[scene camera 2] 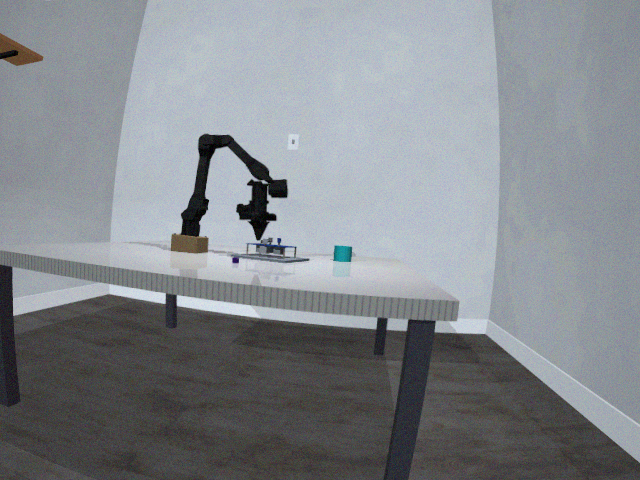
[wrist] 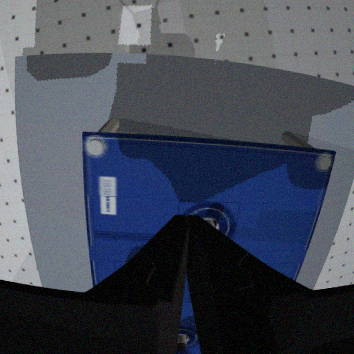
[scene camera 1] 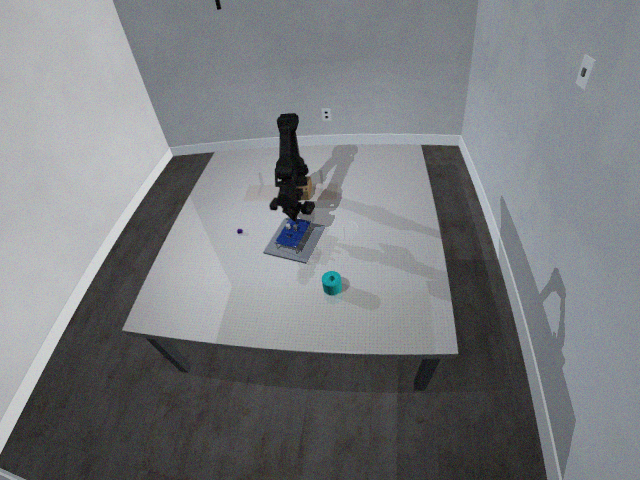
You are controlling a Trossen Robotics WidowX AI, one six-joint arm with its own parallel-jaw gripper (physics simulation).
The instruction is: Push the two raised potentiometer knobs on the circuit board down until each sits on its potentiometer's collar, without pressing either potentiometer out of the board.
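Frame: origin at the arm's base, x right, y back, z down, level; metres.
Seen in the pictures: gripper, fingertip midpoint: [scene camera 2: 258,240] [wrist: 185,226] [scene camera 1: 295,221]; arm's base, link origin: [scene camera 2: 189,235] [scene camera 1: 300,182].
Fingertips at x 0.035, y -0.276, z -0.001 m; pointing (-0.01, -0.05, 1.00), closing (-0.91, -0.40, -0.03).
Note:
Pixels of each thing's top centre, then the offset from my fingertips to it. "pt": a spot on its surface instead.
- ringed potentiometer, surface spot: [wrist: 212,223] pt dz +0.012, dx -0.009, dy -0.010 m
- blue knob, top centre: [scene camera 2: 279,238] dz -0.014, dx +0.032, dy -0.078 m
- white cylinder, surface spot: [scene camera 1: 288,226] pt dz -0.007, dx +0.029, dy -0.036 m
- grey cylinder, top centre: [scene camera 1: 294,225] dz -0.013, dx +0.000, dy -0.045 m
- teal cylinder, top centre: [scene camera 1: 331,278] [scene camera 2: 343,246] dz +0.003, dx -0.122, dy -0.331 m
- small purple object, top centre: [scene camera 2: 235,257] [scene camera 1: 239,230] dz +0.048, dx +0.267, dy +0.044 m
The blue circuit board [scene camera 1: 299,237] [scene camera 2: 287,246] [wrist: 260,185] stands on posts above a grey base plate [scene camera 1: 315,235] [scene camera 2: 295,259] [wrist: 55,175]. My gripper [scene camera 1: 293,219] [scene camera 2: 258,238] [wrist: 185,226] is shut and empty, pointing down over the board's end nearer the arm base. In the wrist view, its tips partly cover a ringed potentiometer [wrist: 212,223]; its knob is not clear. Part of another potentiometer [wrist: 184,338] shows between the fingers. A blue knob [scene camera 2: 279,241] stands up toward the board's other end. Knob heights above the collars cannot be told.
A white cylinder [scene camera 1: 288,226] and a grey cylinder [scene camera 1: 296,227] stand mid-board. A teal cylinder [scene camera 1: 331,283] [scene camera 2: 342,253] stands beyond the board. A small purple object [scene camera 1: 239,230] [scene camera 2: 235,259] lies off to the side. The arm stands by a wooden block [scene camera 2: 189,243].

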